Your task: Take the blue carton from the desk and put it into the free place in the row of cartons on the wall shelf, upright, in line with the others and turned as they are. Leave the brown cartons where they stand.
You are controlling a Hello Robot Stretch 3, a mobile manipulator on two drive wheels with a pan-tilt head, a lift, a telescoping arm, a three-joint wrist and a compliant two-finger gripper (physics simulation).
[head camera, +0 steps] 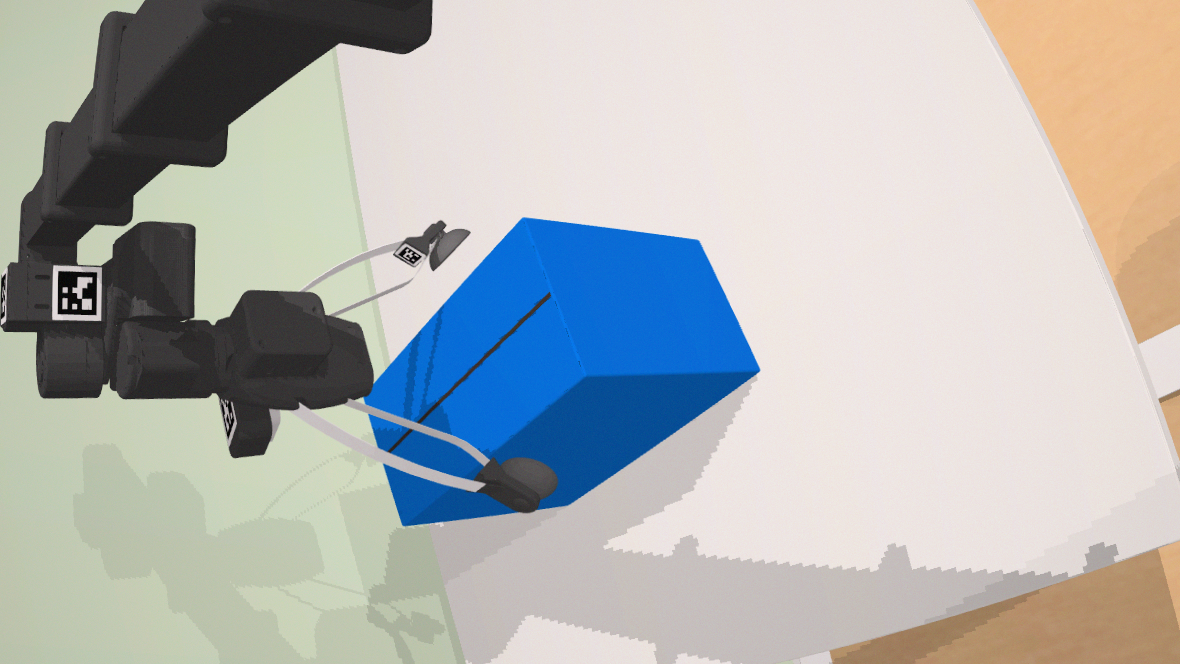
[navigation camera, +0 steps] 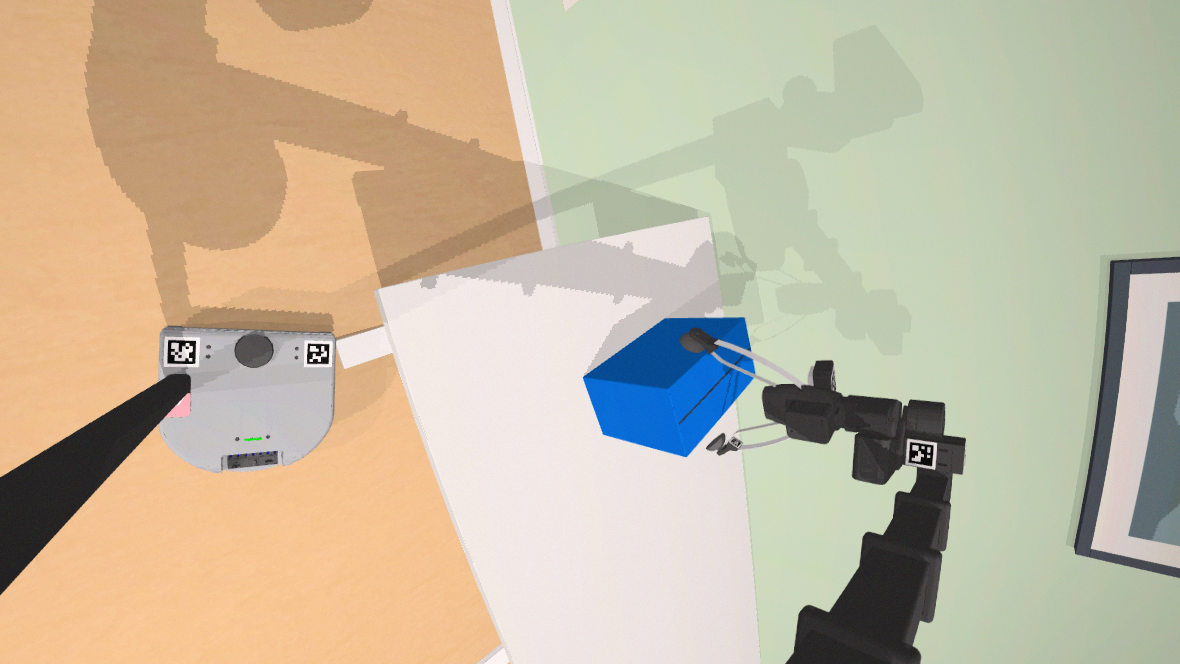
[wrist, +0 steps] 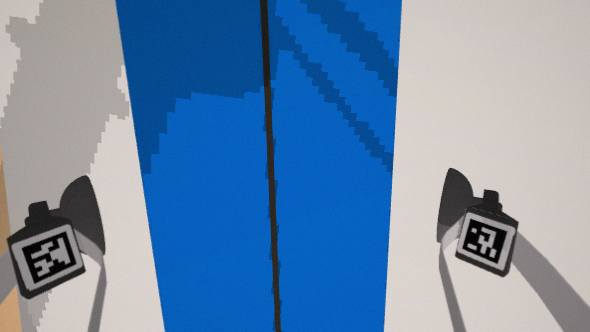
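Pixels of known places: gripper, fingertip midpoint: (head camera: 505, 358) (navigation camera: 695, 393) (wrist: 276, 200); robot's base, origin of the base link: (navigation camera: 254, 348).
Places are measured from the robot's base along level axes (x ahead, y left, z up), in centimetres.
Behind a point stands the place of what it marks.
Note:
The blue carton (head camera: 651, 309) {x -5.1, y -48.0, z 81.5 cm} (navigation camera: 635, 412) {x -5.2, y -48.1, z 82.3 cm} (wrist: 210, 210) {x 0.9, y -55.1, z 90.1 cm} stands on the white desk (head camera: 825, 165) {x -15.1, y -38.7, z 72.0 cm} (navigation camera: 561, 536) {x -27.7, y -42.4, z 72.1 cm} (wrist: 530, 100) {x -25.6, y -73.2, z 72.1 cm}, near the wall side. A dark line runs along its top. My gripper (head camera: 488, 365) {x -2.1, y -56.2, z 87.9 cm} (navigation camera: 705, 392) {x -2.1, y -56.2, z 87.9 cm} (wrist: 276, 200) {x -2.1, y -56.2, z 87.9 cm} is open, its fingers spread wide on either side of the carton. In the wrist view the carton's top lies between the fingertips, with desk showing on both sides; the line runs almost straight up the picture, tilted slightly. I cannot tell the fingertips' exact height against the carton. The wall shelf and brown cartons do not show.
The pale green wall (head camera: 264, 206) {x -23.4, y -109.4, z 84.2 cm} (navigation camera: 990, 165) {x 38.0, y -88.7, z 126.1 cm} runs along the desk's far side. My mobile base (navigation camera: 247, 396) {x -9.5, y 1.1, z 16.0 cm} stands on the wooden floor (navigation camera: 330, 561) {x -59.5, y -17.8, z 0.1 cm} beside the desk. My telescoping arm (head camera: 231, 82) {x -8.5, y -27.6, z 119.9 cm} (navigation camera: 882, 578) {x -8.5, y -29.2, z 119.9 cm} reaches along the wall. A framed picture (navigation camera: 1101, 412) {x -3.2, y -100.2, z 141.8 cm} hangs on it.

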